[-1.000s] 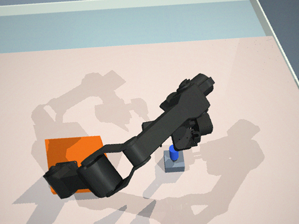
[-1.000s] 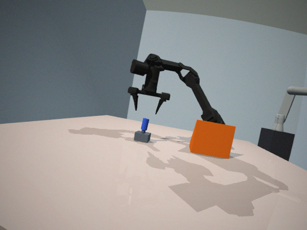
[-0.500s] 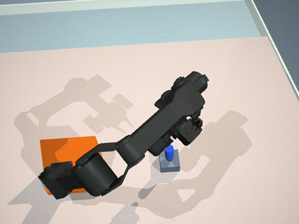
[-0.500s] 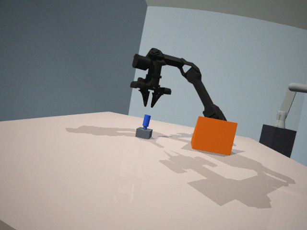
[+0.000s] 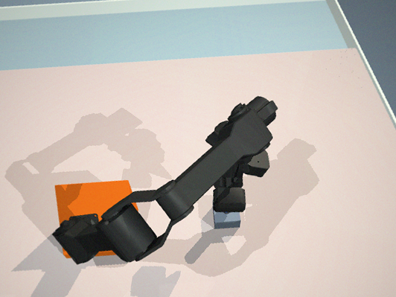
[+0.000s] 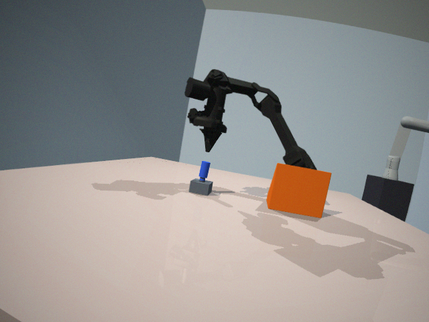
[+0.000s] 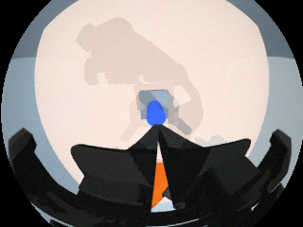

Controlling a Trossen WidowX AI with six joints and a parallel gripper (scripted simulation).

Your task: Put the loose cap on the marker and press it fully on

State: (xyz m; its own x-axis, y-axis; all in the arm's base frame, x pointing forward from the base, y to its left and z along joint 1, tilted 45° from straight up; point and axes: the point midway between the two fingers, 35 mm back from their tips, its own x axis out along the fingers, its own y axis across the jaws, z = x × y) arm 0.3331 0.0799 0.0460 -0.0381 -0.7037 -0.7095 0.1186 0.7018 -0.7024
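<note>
Right now my gripper tip is 6 cm above the blue cap. Also, from my gripper tip: grey holder block: 12 cm below.
</note>
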